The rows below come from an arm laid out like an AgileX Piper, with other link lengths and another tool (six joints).
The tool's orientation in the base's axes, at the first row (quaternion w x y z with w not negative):
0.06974, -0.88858, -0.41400, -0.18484
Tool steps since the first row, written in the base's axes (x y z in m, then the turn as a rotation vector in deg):
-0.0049, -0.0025, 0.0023, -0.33, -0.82, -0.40
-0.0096, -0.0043, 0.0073, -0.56, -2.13, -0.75
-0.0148, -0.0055, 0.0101, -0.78, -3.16, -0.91
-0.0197, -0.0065, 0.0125, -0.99, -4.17, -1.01
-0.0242, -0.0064, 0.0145, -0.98, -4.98, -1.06
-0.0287, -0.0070, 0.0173, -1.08, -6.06, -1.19
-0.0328, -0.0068, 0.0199, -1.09, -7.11, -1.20
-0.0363, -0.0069, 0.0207, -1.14, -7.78, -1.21
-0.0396, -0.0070, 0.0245, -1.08, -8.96, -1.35
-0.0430, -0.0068, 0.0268, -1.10, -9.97, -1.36
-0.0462, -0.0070, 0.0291, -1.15, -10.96, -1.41
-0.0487, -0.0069, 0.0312, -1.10, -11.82, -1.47
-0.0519, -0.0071, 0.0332, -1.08, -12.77, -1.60
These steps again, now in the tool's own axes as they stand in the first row. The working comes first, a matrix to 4 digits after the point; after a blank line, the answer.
The tool's axes in the first row as the columns of a matrix, in the base's axes (used below as rounded here):
0.5889, 0.7615, 0.2707
0.7100, -0.6475, 0.2770
0.3862, 0.0291, -0.9219

-0.0038, -0.0020, -0.0041, -0.93, 0.27, 0.05
-0.0059, -0.0043, -0.0105, -2.13, 0.93, -0.05
-0.0087, -0.0074, -0.0148, -3.05, 1.43, -0.25
-0.0114, -0.0104, -0.0187, -3.93, 1.92, -0.49
-0.0132, -0.0139, -0.0217, -4.52, 2.45, -0.67
-0.0152, -0.0168, -0.0257, -5.40, 3.07, -0.87
-0.0165, -0.0200, -0.0291, -6.15, 3.74, -1.16
-0.0183, -0.0226, -0.0308, -6.66, 4.13, -1.35
-0.0188, -0.0249, -0.0352, -7.52, 4.94, -1.53
-0.0198, -0.0276, -0.0382, -8.25, 5.58, -1.81
-0.0209, -0.0298, -0.0413, -9.00, 6.18, -2.05
-0.0215, -0.0317, -0.0439, -9.61, 6.77, -2.22
-0.0228, -0.0340, -0.0466, -10.32, 7.40, -2.35

